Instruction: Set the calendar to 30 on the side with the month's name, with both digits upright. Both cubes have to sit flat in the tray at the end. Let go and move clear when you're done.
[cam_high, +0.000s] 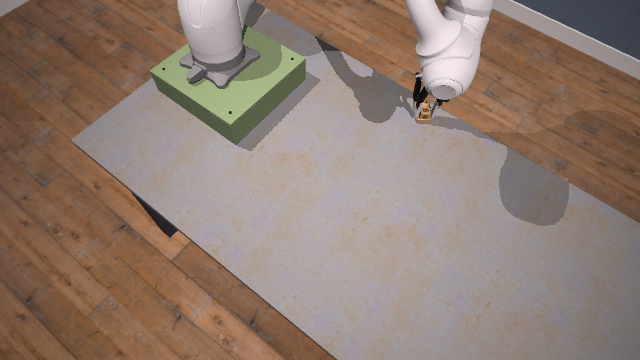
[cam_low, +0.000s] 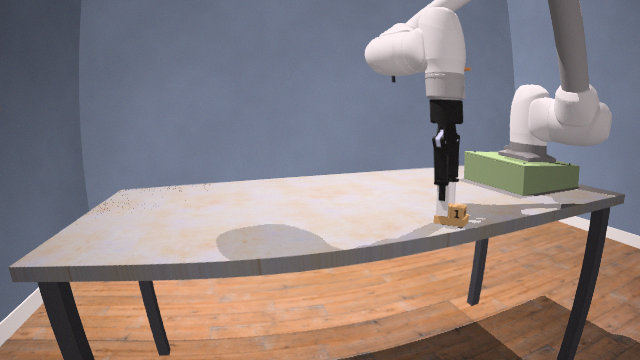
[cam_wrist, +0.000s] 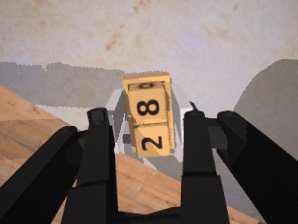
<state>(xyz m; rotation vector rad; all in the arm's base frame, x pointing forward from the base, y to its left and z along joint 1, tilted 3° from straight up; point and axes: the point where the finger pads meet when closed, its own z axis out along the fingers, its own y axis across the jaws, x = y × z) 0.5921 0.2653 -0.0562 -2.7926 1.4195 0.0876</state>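
Right now my hand is 3 cm above the wooden cube. The rest, counted from my hand: wooden calendar tray (4 cm below, 1 cm to the left, 1 cm behind).
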